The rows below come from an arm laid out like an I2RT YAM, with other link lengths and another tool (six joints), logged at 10 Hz.
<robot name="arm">
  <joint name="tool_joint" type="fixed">
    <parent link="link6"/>
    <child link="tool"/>
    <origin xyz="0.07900 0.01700 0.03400" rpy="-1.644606 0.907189 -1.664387"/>
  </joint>
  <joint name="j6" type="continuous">
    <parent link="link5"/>
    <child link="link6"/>
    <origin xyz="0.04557 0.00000 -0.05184" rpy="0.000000 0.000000 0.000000"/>
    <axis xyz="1 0 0"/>
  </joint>
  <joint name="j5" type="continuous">
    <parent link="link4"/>
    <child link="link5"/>
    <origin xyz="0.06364 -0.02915 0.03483" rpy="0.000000 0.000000 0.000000"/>
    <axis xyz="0 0 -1"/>
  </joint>
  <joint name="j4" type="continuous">
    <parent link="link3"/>
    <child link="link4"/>
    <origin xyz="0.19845 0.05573 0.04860" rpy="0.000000 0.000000 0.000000"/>
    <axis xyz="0 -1 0"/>
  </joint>
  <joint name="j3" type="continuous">
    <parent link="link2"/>
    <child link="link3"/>
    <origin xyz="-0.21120 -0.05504 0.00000" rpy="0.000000 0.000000 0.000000"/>
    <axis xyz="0 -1 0"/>
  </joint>
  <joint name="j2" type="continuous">
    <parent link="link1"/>
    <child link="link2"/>
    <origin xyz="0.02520 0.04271 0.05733" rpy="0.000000 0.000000 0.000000"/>
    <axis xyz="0 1 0"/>
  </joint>
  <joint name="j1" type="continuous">
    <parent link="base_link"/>
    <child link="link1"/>
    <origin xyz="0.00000 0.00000 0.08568" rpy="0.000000 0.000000 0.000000"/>
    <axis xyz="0 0 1"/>
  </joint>
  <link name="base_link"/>
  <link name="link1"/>
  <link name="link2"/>
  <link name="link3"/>
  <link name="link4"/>
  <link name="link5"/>
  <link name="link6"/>
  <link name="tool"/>
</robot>
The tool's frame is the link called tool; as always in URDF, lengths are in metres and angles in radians. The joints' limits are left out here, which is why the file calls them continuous.
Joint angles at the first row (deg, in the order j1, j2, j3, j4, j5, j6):
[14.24 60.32 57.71 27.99 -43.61 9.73]
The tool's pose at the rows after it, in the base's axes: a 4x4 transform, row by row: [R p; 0 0 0 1], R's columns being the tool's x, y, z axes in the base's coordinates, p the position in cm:
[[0.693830, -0.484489, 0.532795, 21.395], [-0.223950, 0.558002, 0.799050, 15.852], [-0.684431, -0.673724, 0.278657, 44.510], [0, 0, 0, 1]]
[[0.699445, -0.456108, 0.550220, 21.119], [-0.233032, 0.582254, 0.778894, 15.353], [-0.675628, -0.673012, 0.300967, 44.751], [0, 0, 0, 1]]
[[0.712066, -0.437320, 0.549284, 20.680], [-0.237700, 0.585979, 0.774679, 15.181], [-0.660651, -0.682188, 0.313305, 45.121], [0, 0, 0, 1]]
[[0.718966, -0.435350, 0.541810, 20.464], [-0.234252, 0.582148, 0.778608, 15.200], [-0.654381, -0.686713, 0.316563, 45.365], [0, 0, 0, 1]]
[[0.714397, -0.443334, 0.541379, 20.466], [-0.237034, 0.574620, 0.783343, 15.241], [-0.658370, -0.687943, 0.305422, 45.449], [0, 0, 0, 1]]
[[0.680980, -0.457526, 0.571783, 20.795], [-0.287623, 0.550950, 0.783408, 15.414], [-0.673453, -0.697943, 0.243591, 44.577], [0, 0, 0, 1]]
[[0.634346, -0.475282, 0.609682, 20.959], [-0.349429, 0.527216, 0.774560, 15.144], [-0.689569, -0.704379, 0.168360, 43.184], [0, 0, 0, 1]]
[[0.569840, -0.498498, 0.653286, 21.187], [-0.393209, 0.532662, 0.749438, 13.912], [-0.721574, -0.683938, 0.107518, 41.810], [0, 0, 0, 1]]
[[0.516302, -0.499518, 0.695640, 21.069], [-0.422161, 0.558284, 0.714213, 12.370], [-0.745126, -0.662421, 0.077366, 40.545], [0, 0, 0, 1]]
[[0.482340, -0.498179, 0.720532, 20.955], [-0.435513, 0.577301, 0.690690, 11.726], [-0.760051, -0.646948, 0.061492, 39.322], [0, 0, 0, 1]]
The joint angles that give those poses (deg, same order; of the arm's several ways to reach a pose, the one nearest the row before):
[12.95 59.63 56.64 28.65 -42.82 10.71]
[12.41 58.21 55.59 29.57 -41.54 10.86]
[12.22 57.28 55.69 29.50 -41.44 10.46]
[12.23 57.16 56.15 29.36 -41.84 10.45]
[12.13 57.22 56.99 27.84 -42.30 10.21]
[12.04 56.62 57.92 21.03 -42.08 6.61]
[10.88 54.86 57.64 13.49 -42.15 2.92]
[7.30 52.29 56.01 8.09 -43.30 2.30]
[2.99 48.65 52.69 5.67 -44.56 2.89]
[1.47 46.07 49.25 5.25 -44.16 3.21]

